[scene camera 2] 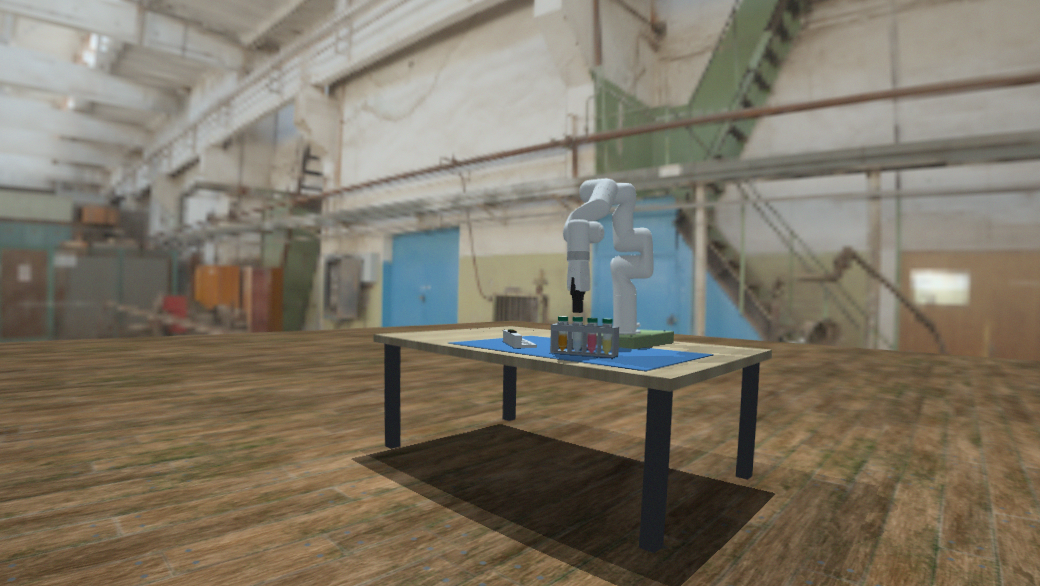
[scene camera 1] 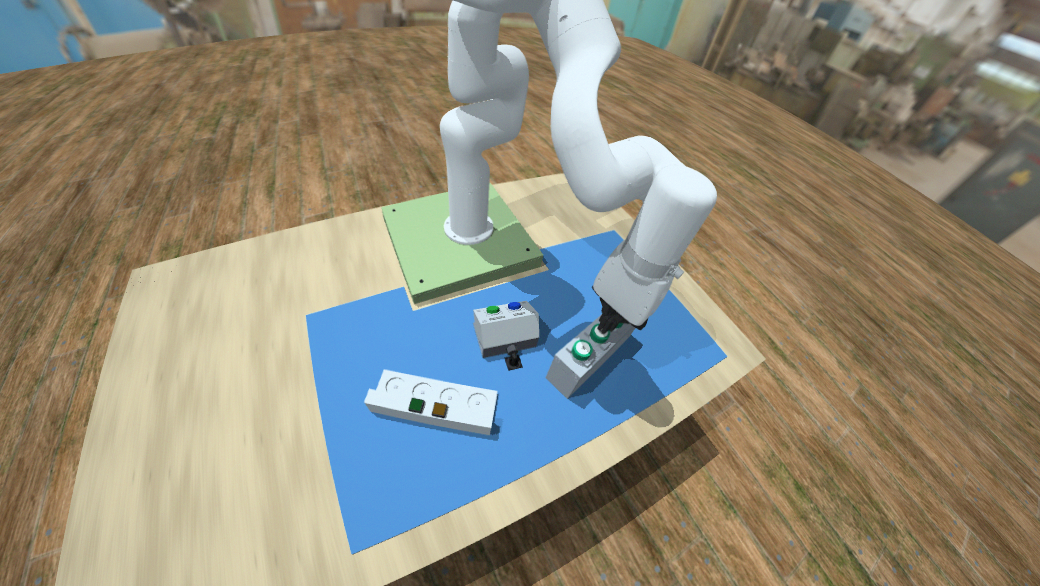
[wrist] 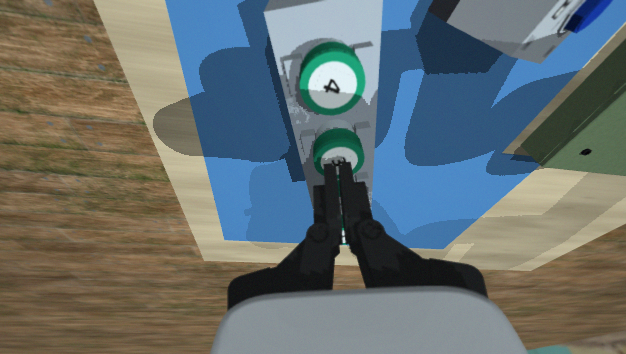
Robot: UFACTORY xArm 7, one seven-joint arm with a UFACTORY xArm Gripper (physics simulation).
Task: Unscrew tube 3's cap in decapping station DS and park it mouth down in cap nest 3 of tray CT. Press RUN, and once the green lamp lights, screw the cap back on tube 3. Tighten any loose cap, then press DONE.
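Places are measured from the arm's base along level axes (x ahead, y left, z up), in metres.
Where they show: gripper, fingertip midpoint: [scene camera 2: 577,312] [scene camera 1: 605,327] [wrist: 337,178]; arm's base, link origin: [scene camera 2: 625,332] [scene camera 1: 468,228].
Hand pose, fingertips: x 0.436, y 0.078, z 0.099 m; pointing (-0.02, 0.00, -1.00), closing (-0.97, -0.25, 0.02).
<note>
Things, the pixels of their top centre, and the offset from my fingertips. "spot": a spot on its surface instead. Level surfaces: height alone.
- grey decapping station, top centre: [wrist: 338,168] [scene camera 1: 606,329] [scene camera 2: 584,323] 0.010 m back, 0.024 m left, 0.034 m down
- Cap 3, top centre: [wrist: 339,161] [scene camera 1: 601,331] 0.002 m back, 0.001 m right, 0.015 m down
- cap 4, top centre: [wrist: 332,86] [scene camera 1: 583,348] 0.012 m ahead, 0.051 m right, 0.016 m down
- white tray, top centre: [scene camera 1: 431,391] [scene camera 2: 519,330] 0.046 m back, 0.305 m right, 0.084 m down
- dark green lamp, top centre: [scene camera 1: 416,404] 0.035 m back, 0.338 m right, 0.084 m down
- amber lamp, top centre: [scene camera 1: 439,409] 0.012 m back, 0.305 m right, 0.084 m down
- grey control box, top centre: [scene camera 1: 507,311] 0.130 m back, 0.121 m right, 0.053 m down
- green button, top centre: [scene camera 1: 493,307] 0.156 m back, 0.140 m right, 0.062 m down
- blue button, top centre: [wrist: 601,12] [scene camera 1: 515,303] 0.148 m back, 0.095 m right, 0.062 m down
- small black fixture, surface spot: [scene camera 1: 513,358] spot: 0.061 m back, 0.137 m right, 0.113 m down
- blue mat, surface height: 0.137 m down
The grey decapping station [scene camera 1: 572,376] [scene camera 2: 584,354] [wrist: 322,17] holds a row of tubes with green caps. Cap 3 [scene camera 1: 599,333] [wrist: 338,142] and cap 4 [scene camera 1: 581,349] [wrist: 332,82] sit on their tubes. My gripper [scene camera 2: 577,311] [wrist: 337,178] is shut and empty, pointing down just above cap 3; its tips overlap that cap's white top in the wrist view. Whether they touch it is not clear. The other caps are mostly hidden behind my fingers. The white tray [scene camera 1: 465,420] shows round nests without caps, beside a dark green lamp [scene camera 1: 416,404] and an amber lamp [scene camera 1: 439,409].
A grey control box [scene camera 1: 507,333] with a green button [scene camera 1: 492,309] and a blue button [scene camera 1: 514,305] stands between tray and station. A small black fixture [scene camera 1: 513,358] is in front of it. The green base plate [scene camera 1: 436,254] lies behind the blue mat [scene camera 1: 407,480].
</note>
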